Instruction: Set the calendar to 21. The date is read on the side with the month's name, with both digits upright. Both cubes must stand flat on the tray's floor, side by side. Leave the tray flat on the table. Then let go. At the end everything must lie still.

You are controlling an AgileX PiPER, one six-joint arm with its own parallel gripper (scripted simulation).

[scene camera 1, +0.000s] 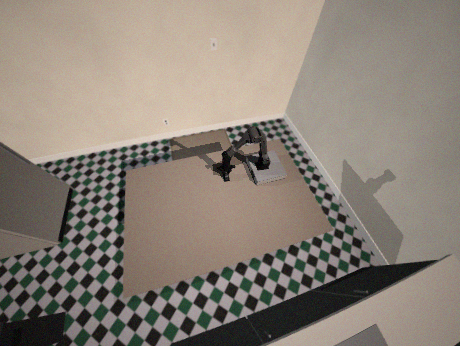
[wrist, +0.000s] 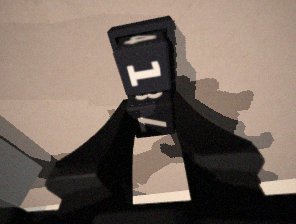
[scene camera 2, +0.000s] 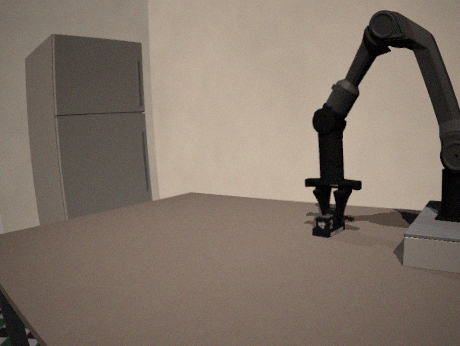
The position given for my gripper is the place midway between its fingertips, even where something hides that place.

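Observation:
So you can picture it, there's my gripper (scene camera 2: 332, 218), and you get that same gripper in the wrist view (wrist: 151, 105) too. There's a dark calendar tray as well (wrist: 165, 23).

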